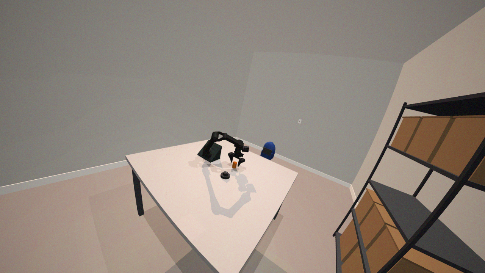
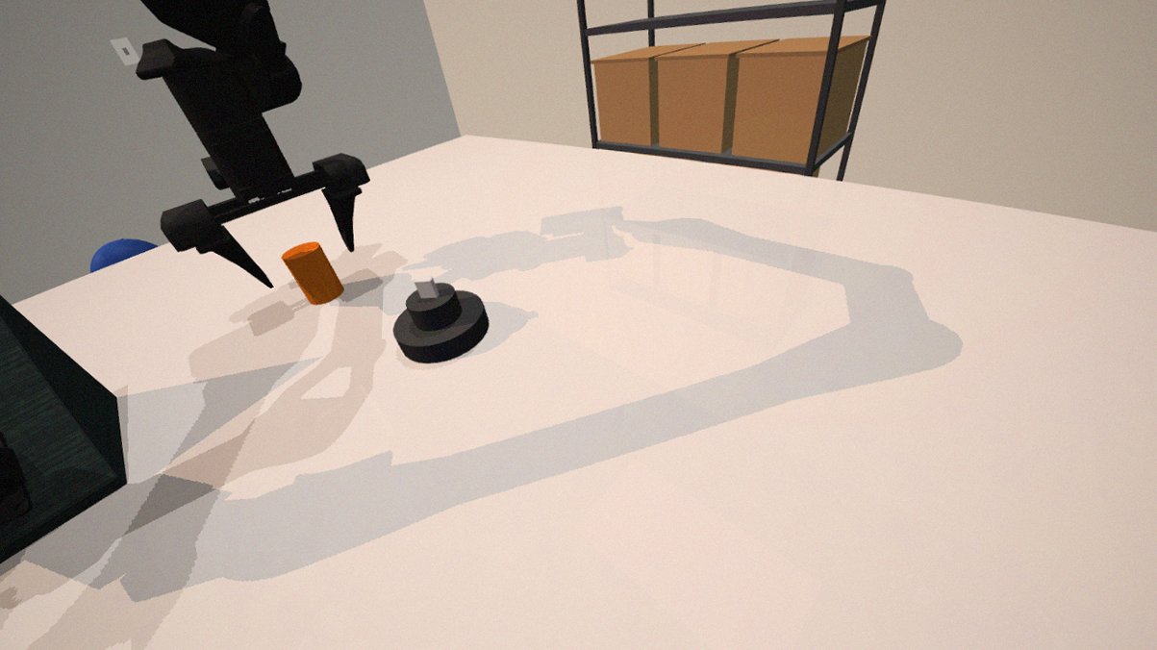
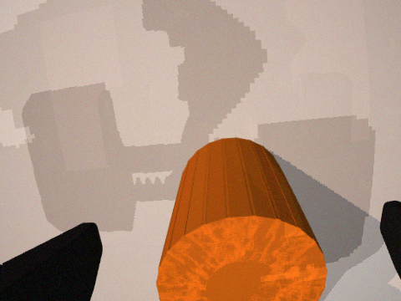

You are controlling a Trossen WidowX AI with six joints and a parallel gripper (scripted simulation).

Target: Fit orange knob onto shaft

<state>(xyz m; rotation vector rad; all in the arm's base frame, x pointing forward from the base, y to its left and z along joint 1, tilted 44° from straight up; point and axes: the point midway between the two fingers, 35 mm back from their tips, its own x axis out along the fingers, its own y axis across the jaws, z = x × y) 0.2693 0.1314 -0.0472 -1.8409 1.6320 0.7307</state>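
The orange knob is 10 mm above my gripper tip. The rest, counted from my gripper tip: round black pedestal: 60 mm ahead, 190 mm to the right, 10 mm below.
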